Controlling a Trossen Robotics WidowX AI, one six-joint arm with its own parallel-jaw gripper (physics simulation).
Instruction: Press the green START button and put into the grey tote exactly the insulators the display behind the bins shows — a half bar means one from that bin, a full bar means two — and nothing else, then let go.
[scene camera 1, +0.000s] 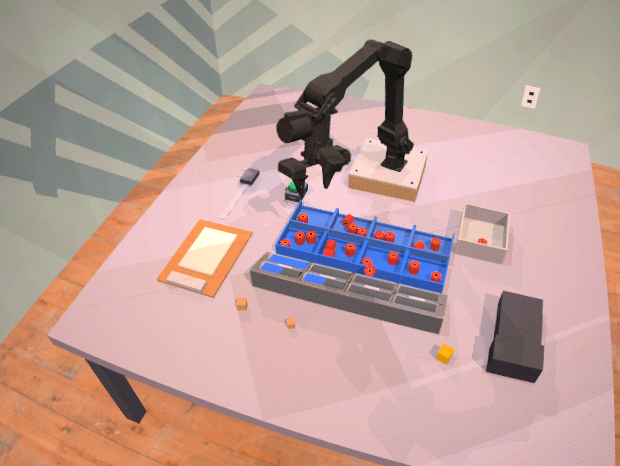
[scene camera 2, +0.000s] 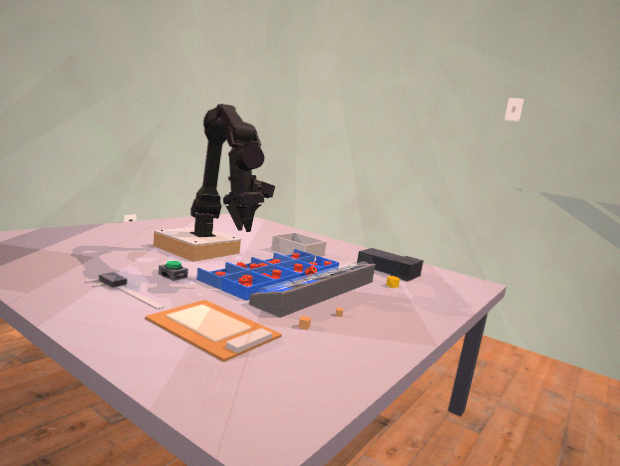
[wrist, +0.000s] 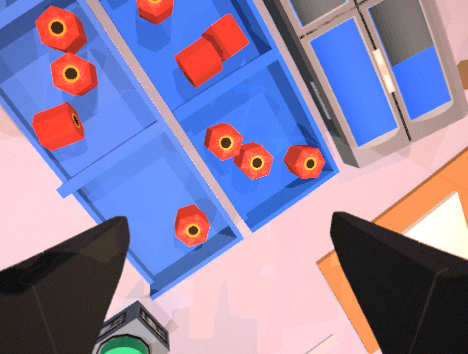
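The gripper (scene camera 1: 314, 191) (scene camera 2: 244, 229) (wrist: 230, 217) is open and empty, above the table between the green START button (scene camera 1: 294, 186) (scene camera 2: 173, 265) (wrist: 125, 346) and the blue bins (scene camera 1: 318, 218) (scene camera 2: 233, 289) (wrist: 135, 185). The left end bins hold one red insulator (wrist: 192, 226) in the far row and three in the row beside the display (scene camera 1: 345, 300) (scene camera 2: 315, 298) (wrist: 345, 152). On the display, the leftmost column shows a full upper bar and a half lower bar; the second column shows a half lower bar. The other bars look grey. The grey tote (scene camera 1: 481, 250) (scene camera 2: 300, 246) holds one insulator (scene camera 1: 482, 241).
A black box (scene camera 1: 516, 335) (scene camera 2: 389, 263) and a yellow cube (scene camera 1: 445, 353) (scene camera 2: 392, 281) are at the right. Two small orange cubes (scene camera 1: 241, 303) (scene camera 1: 290, 323) lie in front of the display. An orange board (scene camera 1: 215, 287) and a dark block (scene camera 1: 249, 175) lie left of the bins.
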